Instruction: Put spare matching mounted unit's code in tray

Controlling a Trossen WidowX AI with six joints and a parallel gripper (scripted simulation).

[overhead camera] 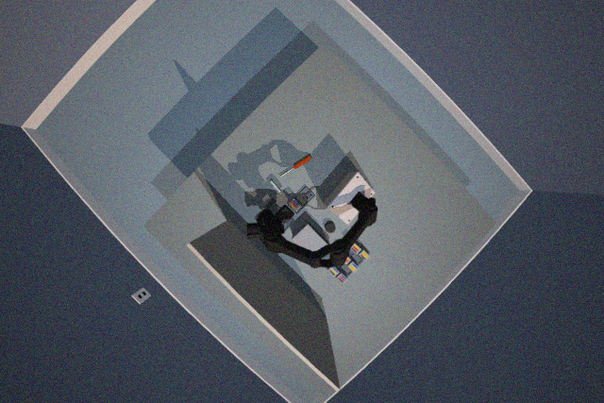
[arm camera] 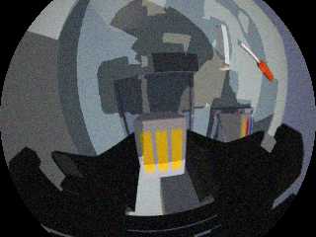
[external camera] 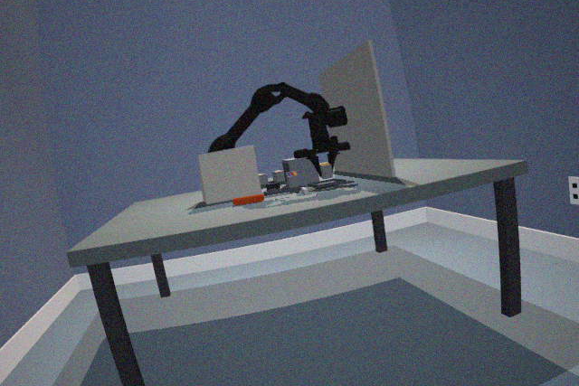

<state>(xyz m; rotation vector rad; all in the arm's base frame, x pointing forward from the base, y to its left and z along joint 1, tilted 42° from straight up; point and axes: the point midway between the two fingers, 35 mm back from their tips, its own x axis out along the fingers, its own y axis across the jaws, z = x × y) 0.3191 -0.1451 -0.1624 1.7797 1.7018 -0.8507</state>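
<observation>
Right now my gripper tip is 3 cm above the flat dark tray. Also, from my gripper tip: tall grey panel 20 cm ahead, 19 cm above, 16 cm to the left; then grey mounted unit 20 cm to the left, 3 cm behind, 2 cm above; then small white stick 12 cm behind, 11 cm to the right, 2 cm below.
</observation>
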